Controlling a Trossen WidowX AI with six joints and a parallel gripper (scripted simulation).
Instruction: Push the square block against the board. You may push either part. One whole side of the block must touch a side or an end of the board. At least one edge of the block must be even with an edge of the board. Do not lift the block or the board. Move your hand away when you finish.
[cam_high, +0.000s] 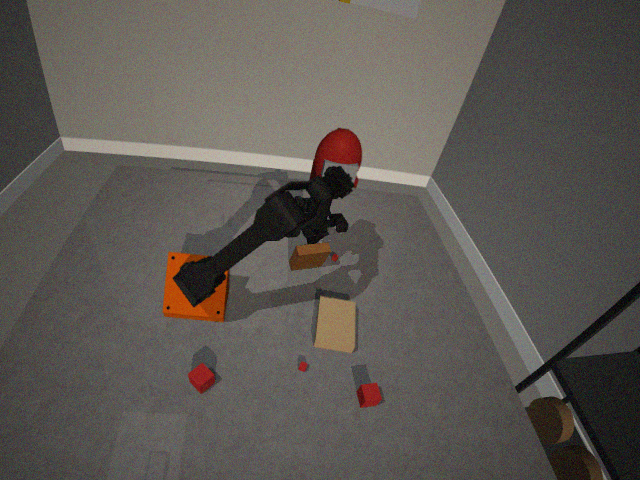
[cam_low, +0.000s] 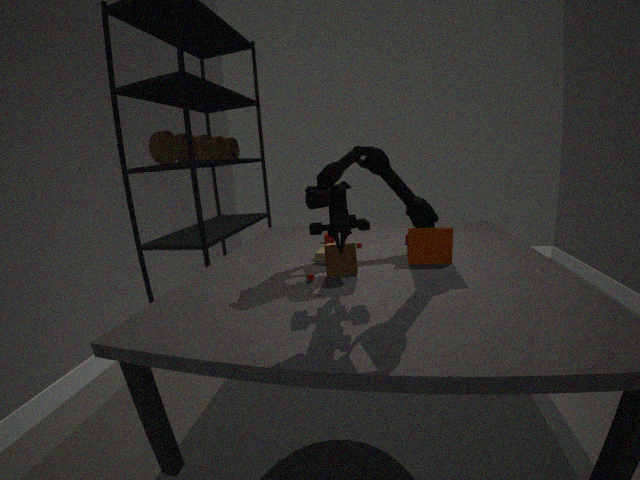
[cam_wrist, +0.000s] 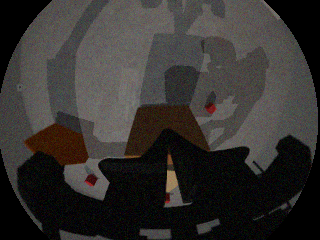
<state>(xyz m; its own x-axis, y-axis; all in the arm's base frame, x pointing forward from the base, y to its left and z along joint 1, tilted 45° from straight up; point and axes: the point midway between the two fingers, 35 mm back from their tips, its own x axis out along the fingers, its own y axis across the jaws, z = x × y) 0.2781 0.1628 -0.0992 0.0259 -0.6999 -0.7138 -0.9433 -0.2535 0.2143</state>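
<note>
The square block is 3 cm below my gripper tip and 2 cm to the right of it. Also, from my gripper tip: board (22 cm to the right, 8 cm ahead, 7 cm below).
</note>
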